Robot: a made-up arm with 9 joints. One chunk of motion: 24 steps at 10 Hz.
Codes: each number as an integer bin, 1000 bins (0 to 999) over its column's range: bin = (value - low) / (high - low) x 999, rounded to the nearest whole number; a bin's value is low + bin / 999 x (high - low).
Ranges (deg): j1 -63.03..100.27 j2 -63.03..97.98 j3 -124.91..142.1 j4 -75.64..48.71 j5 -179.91..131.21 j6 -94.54..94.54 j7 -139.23..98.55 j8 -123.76..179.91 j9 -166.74..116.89
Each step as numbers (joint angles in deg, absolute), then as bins.
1 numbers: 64.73 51.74 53.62 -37.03 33.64 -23.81 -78.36 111.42 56.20
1 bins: 782 712 668 310 686 374 256 774 785
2 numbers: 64.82 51.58 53.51 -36.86 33.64 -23.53 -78.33 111.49 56.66
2 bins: 782 711 668 312 686 375 256 774 787
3 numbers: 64.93 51.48 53.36 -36.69 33.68 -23.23 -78.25 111.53 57.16
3 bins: 783 710 667 313 686 377 256 774 789
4 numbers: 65.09 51.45 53.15 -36.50 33.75 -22.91 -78.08 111.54 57.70
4 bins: 784 710 666 314 686 378 257 774 791
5 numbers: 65.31 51.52 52.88 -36.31 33.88 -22.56 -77.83 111.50 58.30
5 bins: 785 711 665 316 686 380 258 774 793
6 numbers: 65.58 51.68 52.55 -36.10 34.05 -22.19 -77.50 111.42 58.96
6 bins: 787 712 664 318 687 382 259 774 795
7 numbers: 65.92 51.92 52.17 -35.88 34.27 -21.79 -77.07 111.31 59.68
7 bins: 789 713 663 319 688 384 261 773 797
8 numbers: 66.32 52.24 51.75 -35.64 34.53 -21.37 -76.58 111.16 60.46
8 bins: 791 715 661 321 689 387 263 773 800
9 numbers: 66.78 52.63 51.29 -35.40 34.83 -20.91 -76.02 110.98 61.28
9 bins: 794 718 659 323 690 389 266 772 803
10 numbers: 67.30 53.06 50.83 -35.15 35.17 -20.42 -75.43 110.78 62.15
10 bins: 797 720 658 325 691 392 268 772 806
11 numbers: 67.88 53.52 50.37 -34.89 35.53 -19.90 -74.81 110.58 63.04
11 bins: 801 723 656 327 692 394 271 771 809
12 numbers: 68.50 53.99 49.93 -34.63 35.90 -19.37 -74.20 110.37 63.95
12 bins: 805 726 654 329 693 397 273 770 813
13 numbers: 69.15 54.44 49.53 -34.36 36.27 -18.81 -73.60 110.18 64.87
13 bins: 809 729 653 332 694 400 276 770 816
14 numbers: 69.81 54.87 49.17 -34.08 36.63 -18.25 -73.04 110.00 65.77
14 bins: 813 732 651 334 695 403 278 769 819
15 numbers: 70.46 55.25 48.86 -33.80 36.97 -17.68 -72.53 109.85 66.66
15 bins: 817 734 650 336 696 406 280 769 822
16 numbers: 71.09 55.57 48.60 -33.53 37.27 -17.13 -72.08 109.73 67.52
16 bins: 820 736 649 338 697 409 282 768 825
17 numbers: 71.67 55.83 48.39 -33.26 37.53 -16.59 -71.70 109.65 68.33
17 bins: 824 737 648 340 698 412 284 768 828
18 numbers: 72.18 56.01 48.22 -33.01 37.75 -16.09 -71.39 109.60 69.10
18 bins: 827 739 648 342 699 414 285 768 831
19 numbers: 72.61 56.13 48.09 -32.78 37.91 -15.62 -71.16 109.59 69.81
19 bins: 830 739 647 344 699 417 286 768 833
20 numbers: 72.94 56.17 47.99 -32.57 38.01 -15.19 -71.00 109.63 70.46
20 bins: 832 740 647 346 700 419 287 768 835
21 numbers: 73.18 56.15 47.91 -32.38 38.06 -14.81 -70.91 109.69 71.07
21 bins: 833 739 647 348 700 421 287 768 838
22 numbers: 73.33 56.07 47.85 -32.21 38.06 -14.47 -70.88 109.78 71.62
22 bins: 834 739 646 349 700 423 287 768 840
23 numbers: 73.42 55.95 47.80 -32.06 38.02 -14.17 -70.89 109.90 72.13
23 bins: 835 738 646 350 700 425 287 769 841
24 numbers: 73.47 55.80 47.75 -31.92 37.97 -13.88 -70.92 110.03 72.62
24 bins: 835 737 646 351 700 426 287 769 843
